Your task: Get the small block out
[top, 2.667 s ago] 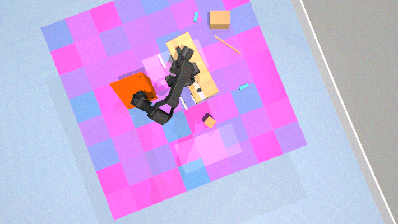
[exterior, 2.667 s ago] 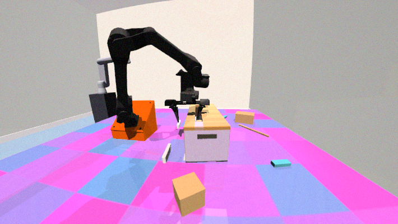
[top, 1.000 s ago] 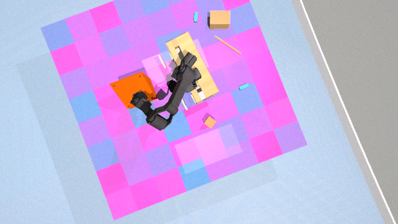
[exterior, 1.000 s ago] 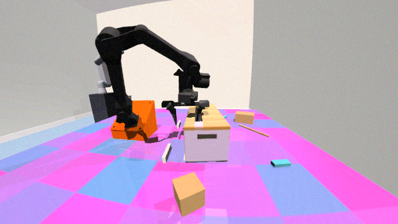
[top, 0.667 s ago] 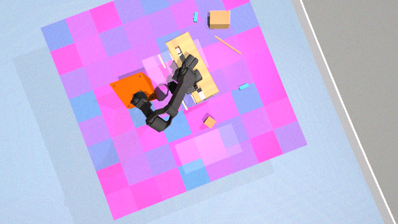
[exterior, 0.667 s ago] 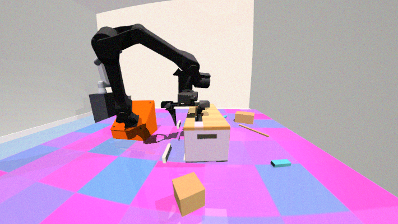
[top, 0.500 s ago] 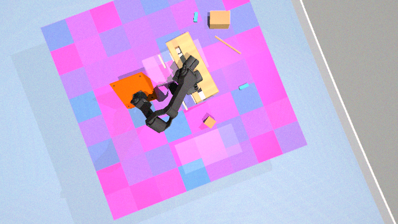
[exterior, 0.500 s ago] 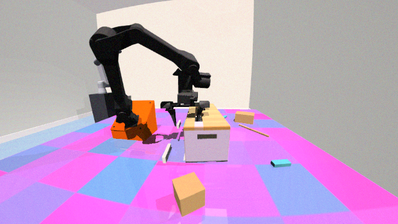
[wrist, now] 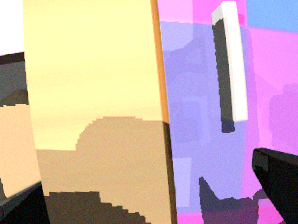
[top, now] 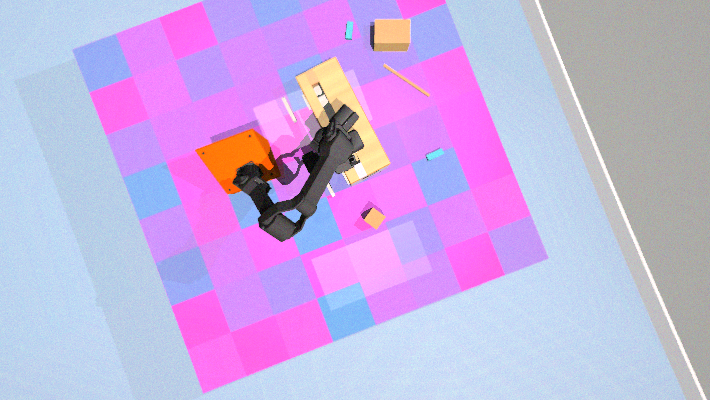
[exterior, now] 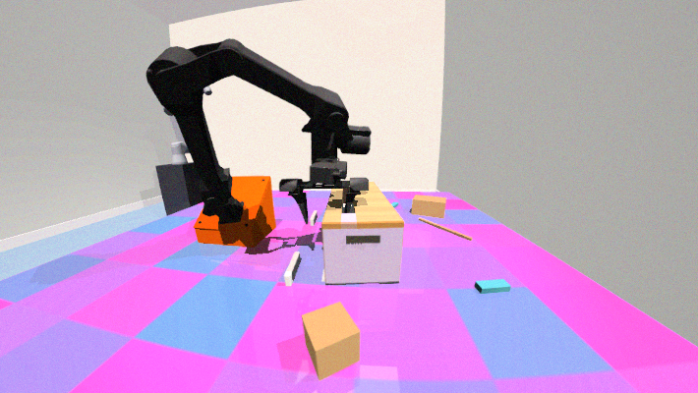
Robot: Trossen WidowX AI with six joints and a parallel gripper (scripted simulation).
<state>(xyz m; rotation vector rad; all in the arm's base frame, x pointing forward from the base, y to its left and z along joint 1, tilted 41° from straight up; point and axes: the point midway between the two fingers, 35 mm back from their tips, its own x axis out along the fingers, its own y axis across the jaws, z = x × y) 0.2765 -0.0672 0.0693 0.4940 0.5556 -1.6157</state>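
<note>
Right now the small tan block is 60 mm ahead of my gripper tip and 20 mm to the right of it. From my gripper tip the other things lie so: larger tan box 370 mm ahead, 300 mm to the left, 60 mm below; then thin stick 350 mm ahead, 150 mm to the left, 90 mm below.
</note>
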